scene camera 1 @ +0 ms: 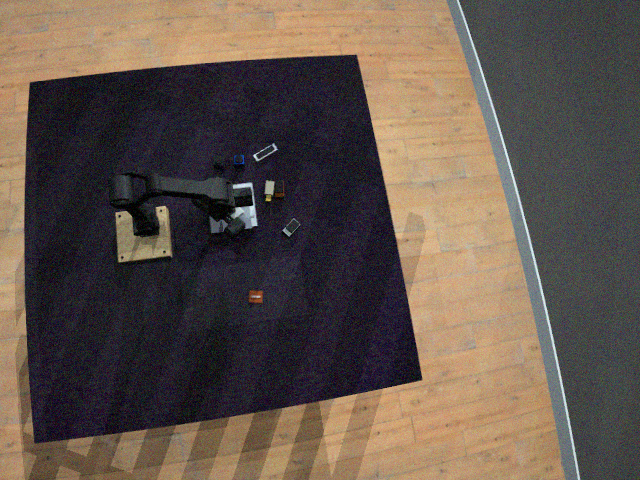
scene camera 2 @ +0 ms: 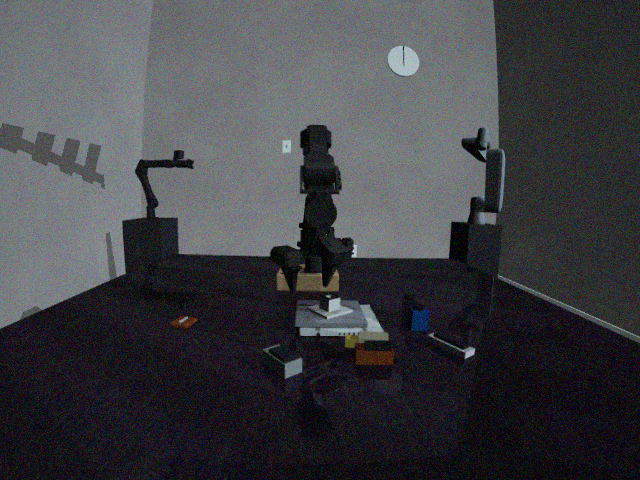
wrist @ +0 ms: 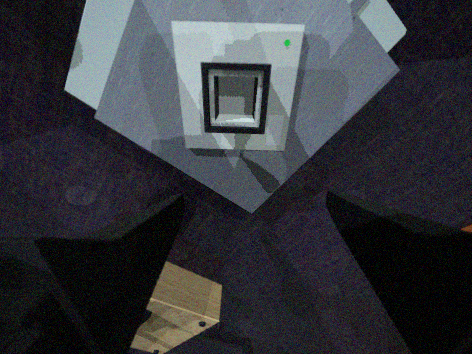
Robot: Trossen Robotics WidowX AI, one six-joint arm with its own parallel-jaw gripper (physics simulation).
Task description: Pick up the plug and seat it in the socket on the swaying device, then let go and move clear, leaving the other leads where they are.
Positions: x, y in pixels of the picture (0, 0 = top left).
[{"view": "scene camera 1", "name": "device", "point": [247, 214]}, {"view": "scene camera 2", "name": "gripper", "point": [309, 290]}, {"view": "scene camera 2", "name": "grey lead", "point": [284, 361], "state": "on the table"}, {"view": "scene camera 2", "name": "device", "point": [329, 316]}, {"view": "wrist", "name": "gripper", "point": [254, 198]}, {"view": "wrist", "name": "device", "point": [238, 102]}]
